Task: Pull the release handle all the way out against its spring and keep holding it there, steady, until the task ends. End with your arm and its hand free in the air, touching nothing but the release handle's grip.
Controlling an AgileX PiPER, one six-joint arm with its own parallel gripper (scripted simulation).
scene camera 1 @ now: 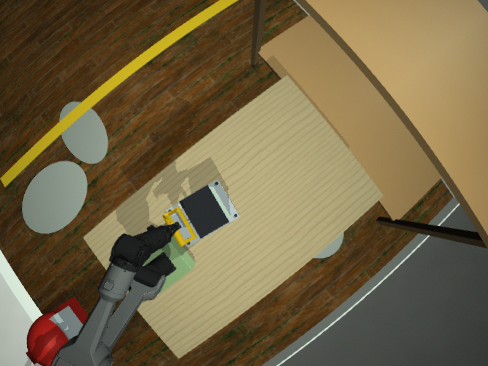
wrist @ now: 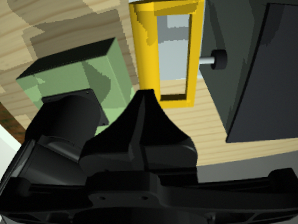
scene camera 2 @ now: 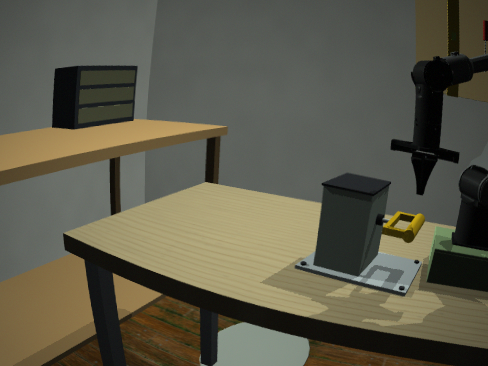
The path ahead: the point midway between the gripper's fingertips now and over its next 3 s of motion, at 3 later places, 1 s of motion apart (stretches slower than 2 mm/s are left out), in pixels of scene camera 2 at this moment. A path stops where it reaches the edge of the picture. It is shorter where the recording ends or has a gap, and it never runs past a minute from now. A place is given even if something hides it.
My gripper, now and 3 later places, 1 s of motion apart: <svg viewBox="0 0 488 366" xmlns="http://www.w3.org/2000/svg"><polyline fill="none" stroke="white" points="420,193 417,207 416,216 415,226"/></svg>
